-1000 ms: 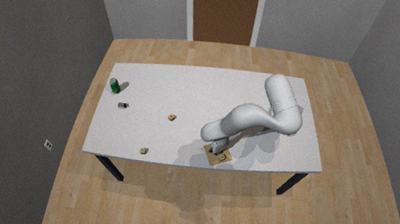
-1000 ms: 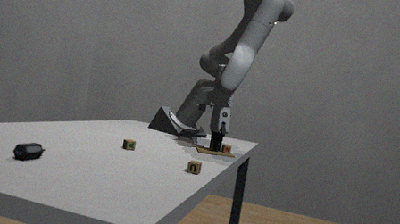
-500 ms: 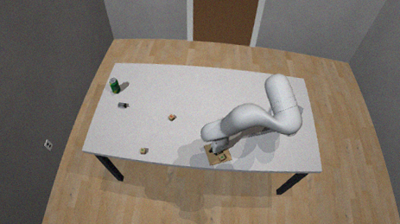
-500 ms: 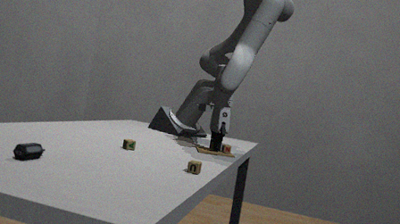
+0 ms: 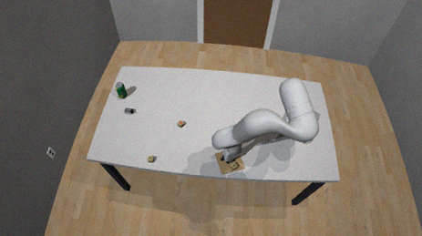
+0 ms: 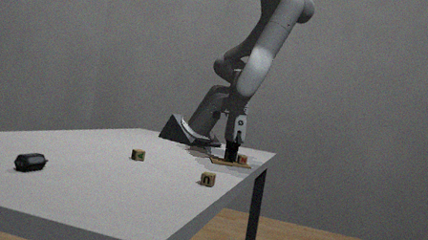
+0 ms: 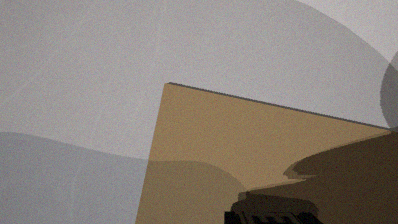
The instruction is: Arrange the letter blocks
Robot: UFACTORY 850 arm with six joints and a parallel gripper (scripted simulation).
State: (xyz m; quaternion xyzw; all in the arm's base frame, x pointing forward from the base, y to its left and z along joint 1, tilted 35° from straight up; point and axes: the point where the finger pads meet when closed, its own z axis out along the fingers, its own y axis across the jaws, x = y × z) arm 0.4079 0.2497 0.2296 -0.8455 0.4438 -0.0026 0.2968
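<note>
The mat is 30 mm below my hand. Also, from my hand: can 830 mm ahead, 330 mm to the right, 30 mm above; then black object 710 mm ahead, 200 mm to the right, 10 mm below.
</note>
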